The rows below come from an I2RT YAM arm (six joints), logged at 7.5 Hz.
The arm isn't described. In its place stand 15 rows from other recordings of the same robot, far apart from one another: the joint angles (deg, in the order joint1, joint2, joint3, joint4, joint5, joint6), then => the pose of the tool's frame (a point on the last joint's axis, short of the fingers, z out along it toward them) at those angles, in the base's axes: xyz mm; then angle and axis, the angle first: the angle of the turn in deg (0 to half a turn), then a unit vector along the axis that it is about.
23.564 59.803 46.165 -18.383 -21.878 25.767 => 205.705 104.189 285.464 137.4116 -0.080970 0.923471 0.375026
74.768 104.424 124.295 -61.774 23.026 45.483 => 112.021 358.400 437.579 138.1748 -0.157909 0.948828 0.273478
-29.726 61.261 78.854 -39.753 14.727 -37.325 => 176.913 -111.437 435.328 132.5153 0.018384 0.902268 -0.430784
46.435 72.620 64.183 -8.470 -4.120 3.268 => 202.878 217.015 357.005 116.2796 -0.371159 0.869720 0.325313
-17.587 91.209 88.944 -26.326 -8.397 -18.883 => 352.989 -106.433 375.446 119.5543 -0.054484 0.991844 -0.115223
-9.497 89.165 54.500 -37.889 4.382 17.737 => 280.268 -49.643 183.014 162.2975 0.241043 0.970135 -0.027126
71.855 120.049 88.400 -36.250 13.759 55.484 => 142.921 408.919 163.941 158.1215 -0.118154 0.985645 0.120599
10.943 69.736 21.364 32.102 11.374 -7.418 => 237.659 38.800 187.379 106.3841 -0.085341 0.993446 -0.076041
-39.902 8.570 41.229 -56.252 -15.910 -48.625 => 30.825 -13.054 292.247 124.0331 -0.156937 0.929149 -0.334743
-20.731 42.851 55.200 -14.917 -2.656 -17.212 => 152.473 -55.945 399.146 97.5809 0.008211 0.960689 -0.277505
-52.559 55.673 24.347 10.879 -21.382 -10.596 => 139.191 -160.435 217.966 112.2642 0.229077 0.953239 -0.197127
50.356 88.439 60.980 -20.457 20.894 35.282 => 220.168 245.823 238.068 136.0717 -0.060218 0.990336 0.124930
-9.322 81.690 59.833 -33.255 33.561 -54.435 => 283.834 -66.535 254.172 168.7221 -0.271759 0.880976 -0.387335
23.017 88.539 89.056 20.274 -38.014 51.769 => 316.433 158.250 475.846 119.2095 -0.146493 0.680175 0.718263
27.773 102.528 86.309 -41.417 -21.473 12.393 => 336.008 191.684 269.909 157.4256 -0.181218 0.946442 0.267223
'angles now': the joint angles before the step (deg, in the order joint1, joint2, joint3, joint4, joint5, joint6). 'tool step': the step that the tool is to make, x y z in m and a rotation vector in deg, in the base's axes. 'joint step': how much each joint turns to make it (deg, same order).
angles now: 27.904, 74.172, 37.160, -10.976, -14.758, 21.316
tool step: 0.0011, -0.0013, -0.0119, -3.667, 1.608, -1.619
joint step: 0.029, 2.097, -0.420, -0.705, 2.962, -0.367
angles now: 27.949, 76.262, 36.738, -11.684, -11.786, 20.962
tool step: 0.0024, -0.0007, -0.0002, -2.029, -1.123, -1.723
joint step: 0.005, 0.391, 0.291, 0.122, 2.890, -0.108
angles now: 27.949, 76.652, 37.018, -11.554, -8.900, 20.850
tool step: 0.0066, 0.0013, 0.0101, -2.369, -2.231, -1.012
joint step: -0.012, 0.224, 2.526, -1.597, 3.065, -1.217
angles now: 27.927, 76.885, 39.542, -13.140, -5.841, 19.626
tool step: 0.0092, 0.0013, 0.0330, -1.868, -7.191, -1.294
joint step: -0.074, -2.110, 4.829, -1.608, 4.534, -2.467
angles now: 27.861, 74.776, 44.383, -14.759, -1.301, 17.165
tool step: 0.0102, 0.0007, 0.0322, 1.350, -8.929, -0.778
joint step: -0.588, -1.532, 3.580, 3.420, 2.064, -2.092
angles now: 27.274, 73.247, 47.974, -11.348, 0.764, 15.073
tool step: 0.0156, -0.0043, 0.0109, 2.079, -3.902, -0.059
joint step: -2.407, 1.572, 2.022, 3.965, -2.022, -1.200
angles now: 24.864, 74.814, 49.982, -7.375, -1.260, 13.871
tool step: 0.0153, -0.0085, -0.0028, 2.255, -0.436, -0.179
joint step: -3.097, 2.465, 0.674, 3.089, -3.480, 0.091
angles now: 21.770, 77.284, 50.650, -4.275, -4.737, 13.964
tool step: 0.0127, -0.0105, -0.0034, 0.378, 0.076, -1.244
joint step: -2.855, 2.097, 0.830, 1.278, -1.578, -0.503
